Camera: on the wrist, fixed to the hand. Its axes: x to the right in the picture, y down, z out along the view.
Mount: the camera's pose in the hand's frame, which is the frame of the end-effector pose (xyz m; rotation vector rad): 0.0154 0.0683 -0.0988 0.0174 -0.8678 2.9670
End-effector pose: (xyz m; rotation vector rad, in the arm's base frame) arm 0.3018 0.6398 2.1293 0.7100 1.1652 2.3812
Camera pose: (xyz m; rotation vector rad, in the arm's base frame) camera 0.2222 0.5488 2.1368 -1.4403 0.6325 -0.3060
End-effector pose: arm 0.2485 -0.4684 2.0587 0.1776 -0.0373 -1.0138
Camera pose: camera 0.3253 -0.4333 1.9719 -0.3563 -0.8019 1.9483
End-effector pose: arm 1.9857 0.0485 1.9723 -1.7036 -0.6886 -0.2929
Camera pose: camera 2.0547 -0.0487 1.9509 -1.0165 1.6028 2.3589
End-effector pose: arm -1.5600 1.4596 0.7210 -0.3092 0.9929 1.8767
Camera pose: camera -1.6442 1.3811 0.6835 -1.3971 -0.0045 -1.1792
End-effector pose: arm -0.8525 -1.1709 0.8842 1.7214 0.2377 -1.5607
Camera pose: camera -0.7323 -1.1586 0.8924 -0.1457 -1.7498 0.3906
